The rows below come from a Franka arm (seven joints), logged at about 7 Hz.
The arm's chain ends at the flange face. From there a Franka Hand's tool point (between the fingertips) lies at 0.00 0.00 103.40 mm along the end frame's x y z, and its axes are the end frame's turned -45 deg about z.
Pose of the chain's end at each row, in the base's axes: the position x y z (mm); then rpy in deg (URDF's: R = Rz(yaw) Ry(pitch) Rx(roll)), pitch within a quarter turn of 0, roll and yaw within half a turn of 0:
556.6, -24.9, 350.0, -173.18, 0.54, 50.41
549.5, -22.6, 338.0, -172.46, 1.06, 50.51
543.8, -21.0, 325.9, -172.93, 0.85, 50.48
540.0, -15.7, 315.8, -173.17, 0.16, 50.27
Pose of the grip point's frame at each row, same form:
546.5, -17.8, 247.3, -174.78, -4.43, 95.18
537.8, -15.4, 235.5, -173.90, -4.57, 95.20
533.0, -14.1, 223.3, -174.39, -4.39, 95.21
530.4, -8.1, 213.1, -175.05, -4.71, 95.06

